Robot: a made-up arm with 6 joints. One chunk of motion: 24 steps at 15 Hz.
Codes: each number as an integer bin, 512 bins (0 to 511) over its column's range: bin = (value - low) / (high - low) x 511, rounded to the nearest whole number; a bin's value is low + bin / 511 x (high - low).
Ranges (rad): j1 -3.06..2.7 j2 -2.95..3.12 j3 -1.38..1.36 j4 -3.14..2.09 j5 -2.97..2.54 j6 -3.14..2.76
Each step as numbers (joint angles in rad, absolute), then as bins.
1 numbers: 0.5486 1.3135 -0.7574 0.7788 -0.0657 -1.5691
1 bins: 320 359 116 383 269 136
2 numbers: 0.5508 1.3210 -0.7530 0.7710 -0.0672 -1.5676
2 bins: 320 360 117 382 269 136
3 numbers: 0.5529 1.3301 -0.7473 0.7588 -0.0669 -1.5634
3 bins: 321 360 118 381 269 137
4 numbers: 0.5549 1.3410 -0.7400 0.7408 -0.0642 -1.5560
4 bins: 321 361 119 379 269 137
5 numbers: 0.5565 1.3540 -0.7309 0.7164 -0.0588 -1.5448
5 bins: 321 362 121 377 270 138
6 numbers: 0.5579 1.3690 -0.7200 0.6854 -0.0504 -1.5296
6 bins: 321 364 123 374 271 139
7 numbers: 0.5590 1.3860 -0.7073 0.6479 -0.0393 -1.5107
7 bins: 321 365 125 370 272 141
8 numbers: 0.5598 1.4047 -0.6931 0.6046 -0.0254 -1.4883
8 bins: 321 367 128 366 273 143
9 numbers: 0.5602 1.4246 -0.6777 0.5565 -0.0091 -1.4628
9 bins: 321 368 131 361 275 145
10 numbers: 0.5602 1.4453 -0.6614 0.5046 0.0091 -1.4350
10 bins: 321 370 134 356 276 148
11 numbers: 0.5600 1.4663 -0.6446 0.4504 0.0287 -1.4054
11 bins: 321 372 137 351 278 150
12 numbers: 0.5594 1.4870 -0.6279 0.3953 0.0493 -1.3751
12 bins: 321 374 140 345 280 153
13 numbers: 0.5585 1.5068 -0.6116 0.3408 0.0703 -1.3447
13 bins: 321 375 143 340 282 155
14 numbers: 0.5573 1.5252 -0.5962 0.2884 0.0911 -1.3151
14 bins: 321 377 146 335 284 158
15 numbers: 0.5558 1.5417 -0.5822 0.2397 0.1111 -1.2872
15 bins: 321 378 149 330 286 160
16 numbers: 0.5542 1.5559 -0.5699 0.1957 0.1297 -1.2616
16 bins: 321 379 151 326 287 163
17 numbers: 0.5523 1.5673 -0.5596 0.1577 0.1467 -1.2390
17 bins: 320 380 153 322 289 165
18 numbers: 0.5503 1.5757 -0.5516 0.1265 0.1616 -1.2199
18 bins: 320 381 154 319 290 166
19 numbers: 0.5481 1.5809 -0.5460 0.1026 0.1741 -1.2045
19 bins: 320 381 156 317 292 168
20 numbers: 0.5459 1.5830 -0.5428 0.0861 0.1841 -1.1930
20 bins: 320 382 156 315 293 169
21 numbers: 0.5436 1.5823 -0.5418 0.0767 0.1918 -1.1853
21 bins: 320 382 156 314 293 169
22 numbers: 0.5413 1.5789 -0.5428 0.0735 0.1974 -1.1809
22 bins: 319 381 156 314 294 170
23 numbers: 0.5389 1.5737 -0.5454 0.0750 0.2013 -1.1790
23 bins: 319 381 156 314 294 170
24 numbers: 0.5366 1.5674 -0.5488 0.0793 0.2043 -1.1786
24 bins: 319 380 155 315 294 170
